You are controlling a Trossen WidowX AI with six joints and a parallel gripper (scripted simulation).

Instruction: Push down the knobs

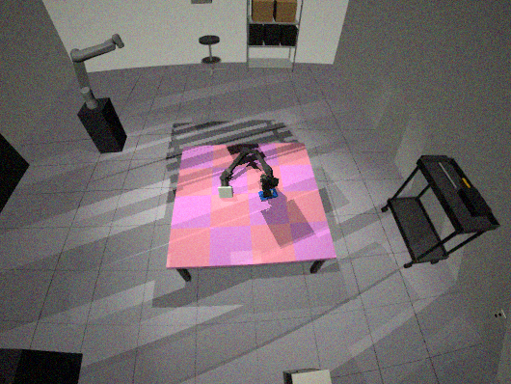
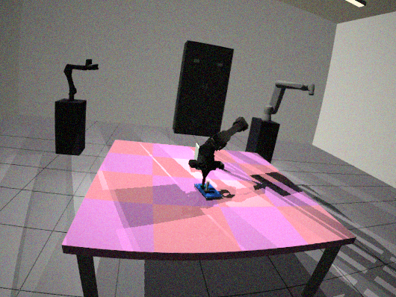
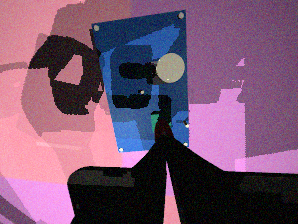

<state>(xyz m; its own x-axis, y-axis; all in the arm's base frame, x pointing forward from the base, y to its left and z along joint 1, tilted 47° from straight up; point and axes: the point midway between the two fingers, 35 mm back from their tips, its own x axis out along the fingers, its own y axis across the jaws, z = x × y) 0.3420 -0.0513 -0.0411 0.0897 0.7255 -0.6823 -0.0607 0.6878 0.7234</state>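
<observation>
The red knob lies 1 cm below my gripper tip.
</observation>
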